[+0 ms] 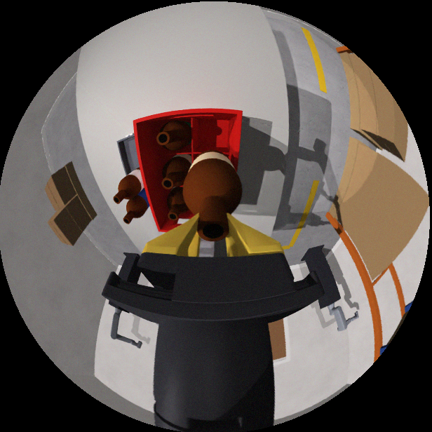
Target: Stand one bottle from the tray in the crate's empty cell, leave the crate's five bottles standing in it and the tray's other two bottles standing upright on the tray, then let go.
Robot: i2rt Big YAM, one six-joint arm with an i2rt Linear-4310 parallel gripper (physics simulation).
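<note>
My gripper (pixel 212 217) is shut on the neck of a brown bottle (pixel 212 184), whose cream-banded body reaches out over the near right part of the red crate (pixel 145 170). Three bottles show in the crate's left column: a far one (pixel 176 136), a middle one (pixel 176 170) and a near one (pixel 176 202). The far right cell (pixel 218 132) shows empty, with a shadow in it. The held bottle hides the other right cells and their bottles. Left of the crate, two brown bottles (pixel 131 185) (pixel 136 206) stand by the near part of the grey tray (pixel 130 153), partly hidden by the crate.
The crate's raised walls stand between the tray and the held bottle. Shadows of the arm and crate fall on the pale table (pixel 180 65) at the right. Beyond its edges are cardboard boxes (pixel 385 205) (pixel 73 215), an orange rack rail (pixel 371 300) and yellow floor lines (pixel 315 60).
</note>
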